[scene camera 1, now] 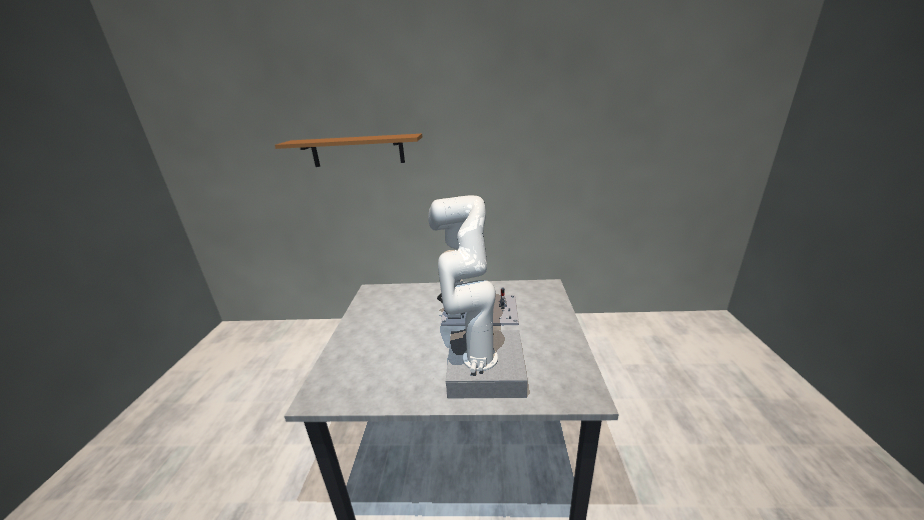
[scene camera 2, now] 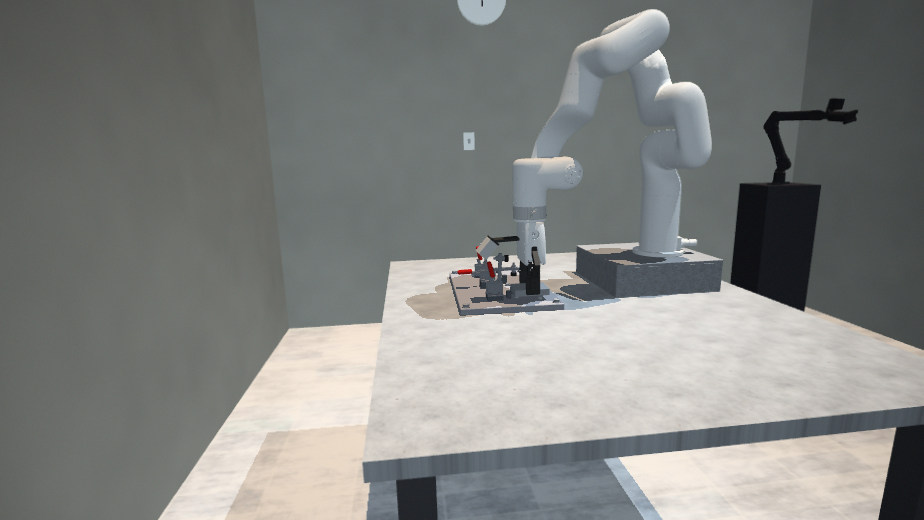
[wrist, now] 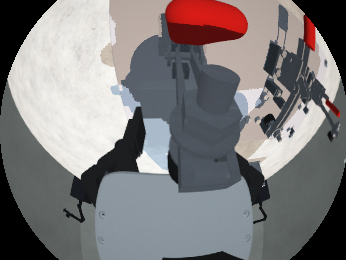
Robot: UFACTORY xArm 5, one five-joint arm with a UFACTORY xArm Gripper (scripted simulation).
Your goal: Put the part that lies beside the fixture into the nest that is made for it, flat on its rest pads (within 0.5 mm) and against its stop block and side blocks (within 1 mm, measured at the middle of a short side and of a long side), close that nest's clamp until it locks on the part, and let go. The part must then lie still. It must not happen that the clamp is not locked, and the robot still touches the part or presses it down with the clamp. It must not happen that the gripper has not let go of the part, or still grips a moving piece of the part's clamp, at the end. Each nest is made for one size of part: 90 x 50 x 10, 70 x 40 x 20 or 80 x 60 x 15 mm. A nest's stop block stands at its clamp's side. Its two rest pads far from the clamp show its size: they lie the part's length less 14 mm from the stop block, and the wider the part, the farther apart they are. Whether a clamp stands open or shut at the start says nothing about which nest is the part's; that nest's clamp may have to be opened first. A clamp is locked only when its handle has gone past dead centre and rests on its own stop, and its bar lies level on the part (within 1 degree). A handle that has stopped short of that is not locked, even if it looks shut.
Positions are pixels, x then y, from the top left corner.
Scene:
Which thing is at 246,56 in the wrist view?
A grey fixture plate.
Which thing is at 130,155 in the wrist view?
My gripper.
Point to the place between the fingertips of my gripper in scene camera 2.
529,290

